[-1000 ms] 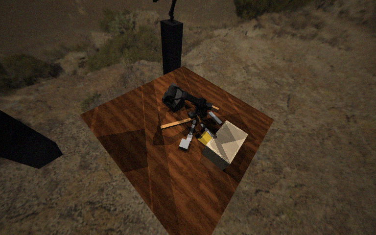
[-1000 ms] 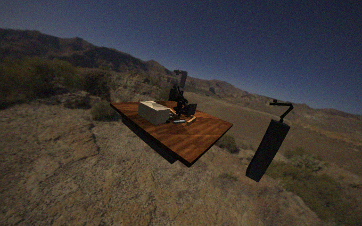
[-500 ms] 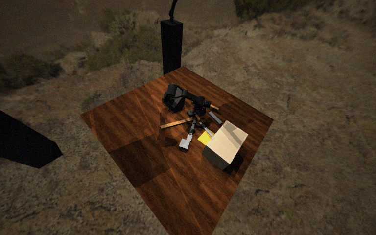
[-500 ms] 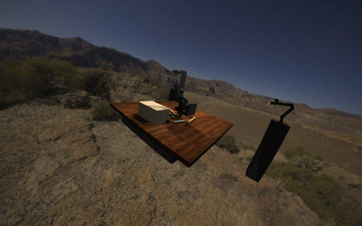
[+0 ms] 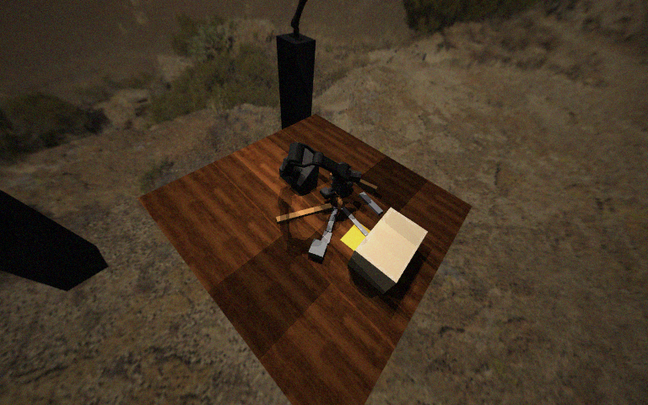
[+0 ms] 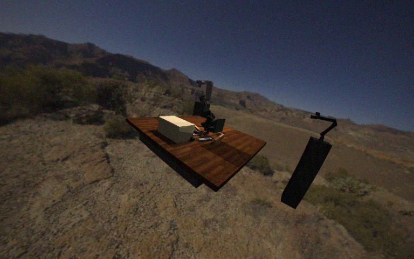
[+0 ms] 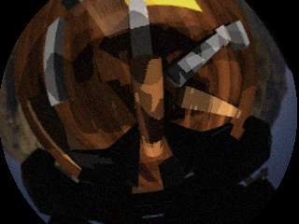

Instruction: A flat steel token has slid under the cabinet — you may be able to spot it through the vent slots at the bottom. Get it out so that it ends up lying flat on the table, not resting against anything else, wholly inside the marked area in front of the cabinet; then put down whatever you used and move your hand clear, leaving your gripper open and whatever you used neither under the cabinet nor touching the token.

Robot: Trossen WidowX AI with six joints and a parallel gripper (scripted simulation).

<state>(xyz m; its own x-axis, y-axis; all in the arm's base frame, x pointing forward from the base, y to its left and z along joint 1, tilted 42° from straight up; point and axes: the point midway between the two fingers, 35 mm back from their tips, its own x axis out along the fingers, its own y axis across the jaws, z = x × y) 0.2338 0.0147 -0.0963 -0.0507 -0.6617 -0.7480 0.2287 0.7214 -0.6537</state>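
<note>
The grey scraper is 170 mm to the right of my gripper tip and 110 mm ahead of it. Round my gripper tip: wooden stick (190 mm to the right, 50 mm behind); grey block (300 mm to the right, 140 mm ahead, 10 mm above); grey bar (170 mm ahead, 120 mm to the left).
</note>
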